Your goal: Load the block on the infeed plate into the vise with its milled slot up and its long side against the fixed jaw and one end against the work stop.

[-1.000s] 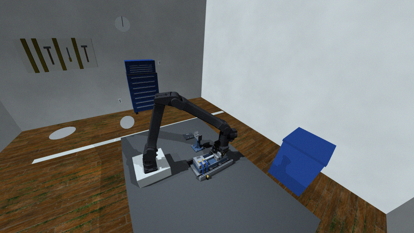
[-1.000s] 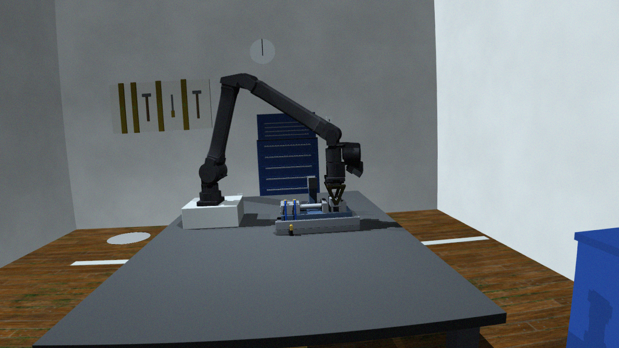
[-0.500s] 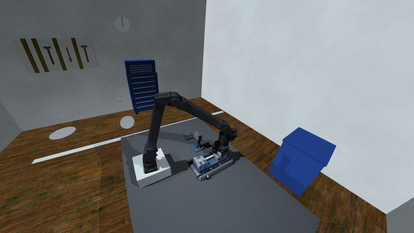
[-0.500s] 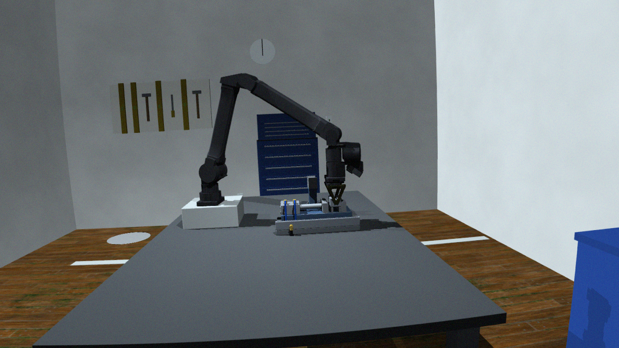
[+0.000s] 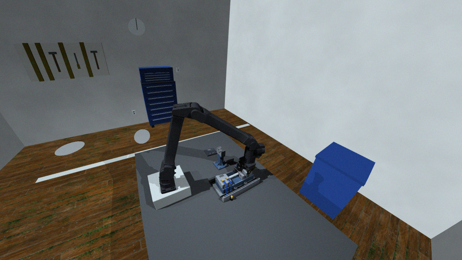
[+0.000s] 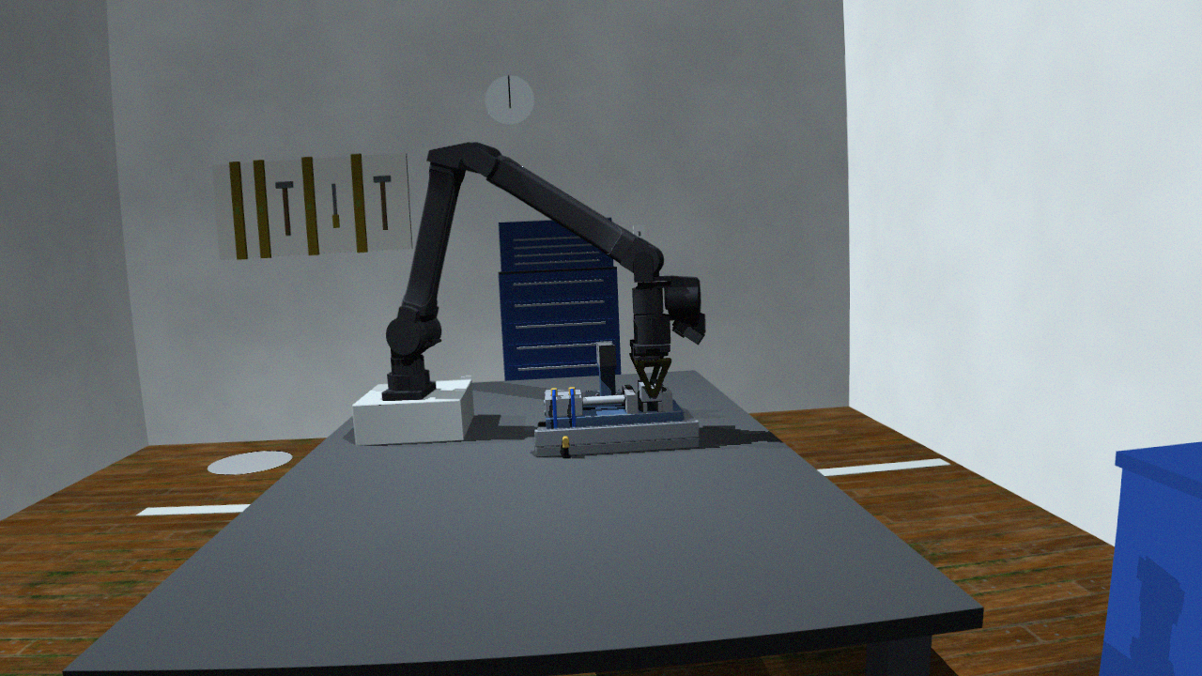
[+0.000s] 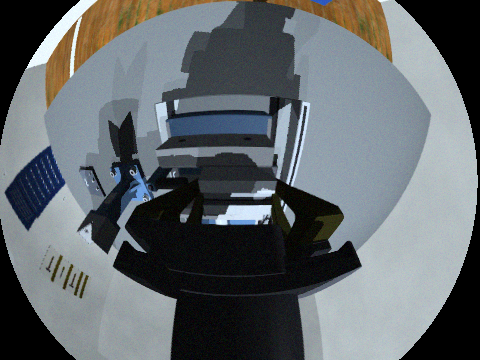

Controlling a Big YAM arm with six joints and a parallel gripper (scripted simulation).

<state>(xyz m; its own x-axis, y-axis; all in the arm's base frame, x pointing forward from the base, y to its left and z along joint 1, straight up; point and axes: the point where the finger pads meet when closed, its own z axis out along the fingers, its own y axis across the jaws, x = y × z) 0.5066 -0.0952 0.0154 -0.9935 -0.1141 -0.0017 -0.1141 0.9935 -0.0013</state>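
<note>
My hand is right at the part. Also, from my hand: air cylinder (17 cm behind, 2 cm below); vise (8 cm behind, 6 cm below, 1 cm to the left).
</note>
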